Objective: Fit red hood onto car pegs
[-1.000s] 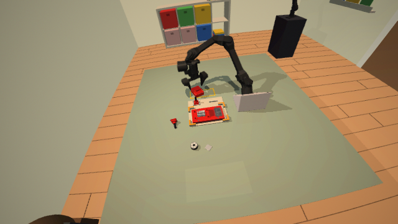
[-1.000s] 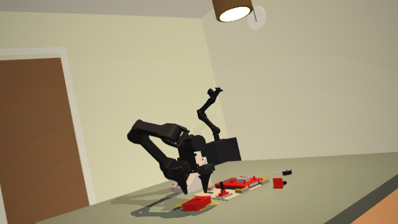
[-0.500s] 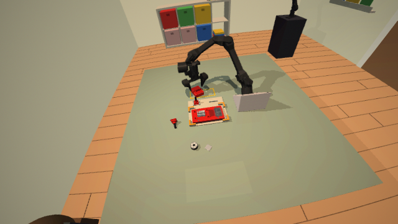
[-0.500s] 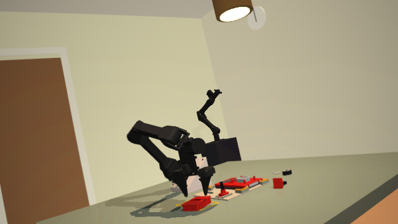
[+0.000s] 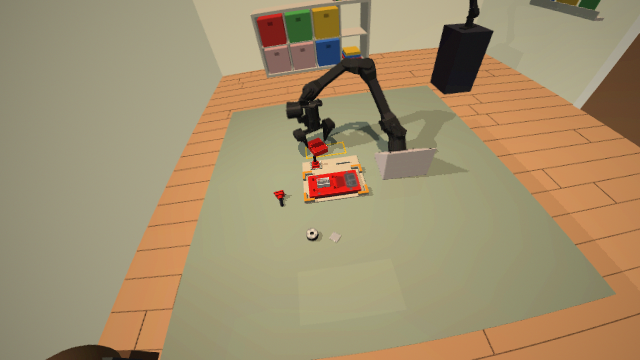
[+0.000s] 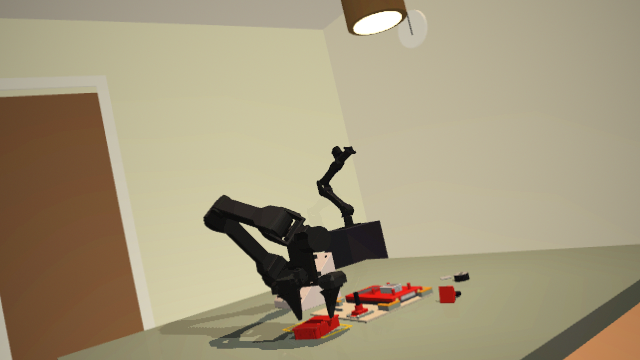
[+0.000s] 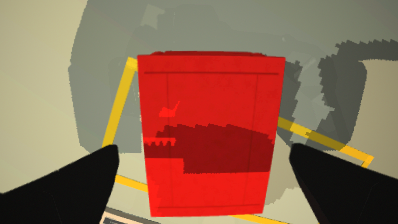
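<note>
The red hood is 2 cm below my gripper tip. The rest, counted from my gripper tip: wheel (45 cm to the left, 7 cm ahead, 2 cm below).
</note>
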